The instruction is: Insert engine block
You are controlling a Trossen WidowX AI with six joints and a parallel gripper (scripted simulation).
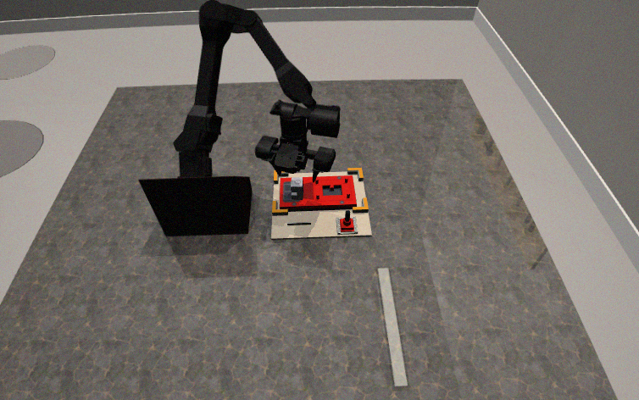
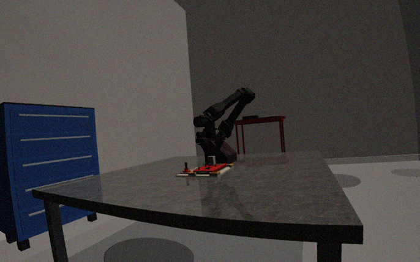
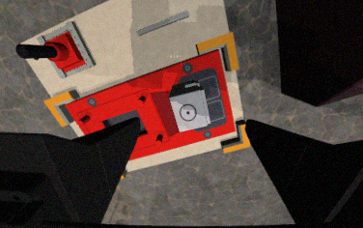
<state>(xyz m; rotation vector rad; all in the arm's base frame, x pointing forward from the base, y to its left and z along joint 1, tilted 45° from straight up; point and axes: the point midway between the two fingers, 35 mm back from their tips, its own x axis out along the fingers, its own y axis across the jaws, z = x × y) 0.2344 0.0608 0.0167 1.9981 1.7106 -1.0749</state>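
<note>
My gripper tip is now 10 mm to the left of the engine block and 30 mm above it.
</note>
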